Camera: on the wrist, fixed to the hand. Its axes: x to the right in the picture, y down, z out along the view.
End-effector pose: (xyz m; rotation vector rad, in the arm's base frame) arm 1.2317 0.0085 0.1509 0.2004 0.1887 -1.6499
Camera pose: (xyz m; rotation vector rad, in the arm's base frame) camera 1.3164 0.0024 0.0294 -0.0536 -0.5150 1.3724
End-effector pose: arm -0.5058 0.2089 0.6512 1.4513 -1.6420 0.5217
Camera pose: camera -0.5471 0.3040 0.7571 1.5163 1.7013 -0.8975
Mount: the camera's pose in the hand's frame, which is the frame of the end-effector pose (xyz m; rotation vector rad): 0.0281 0.0853 -0.1179 0.1155 -0.5653 3.0526
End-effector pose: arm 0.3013 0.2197 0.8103 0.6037 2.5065 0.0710
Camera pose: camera 0.2524 0.3174 0.9105 2.7046 -0.7340 0.5705
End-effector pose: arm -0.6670 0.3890 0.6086 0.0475 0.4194 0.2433
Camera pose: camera -0.7094 0.4781 0.4980 -0.7921 0.5783 -2.8484
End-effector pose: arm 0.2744 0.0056 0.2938 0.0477 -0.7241 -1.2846
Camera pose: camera 0.4104 -0.0342 0.2504 -0.9630 -0.4386 1.7330
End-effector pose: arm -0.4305 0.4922 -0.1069 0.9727 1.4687 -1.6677
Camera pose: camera -0.3588 0.5991 -0.1803 1.0128 -0.9845 0.5366
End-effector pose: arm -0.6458 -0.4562 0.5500 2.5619 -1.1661 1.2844
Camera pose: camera -0.7691 -0.4926 0.6236 0.6736 1.9502 0.2555
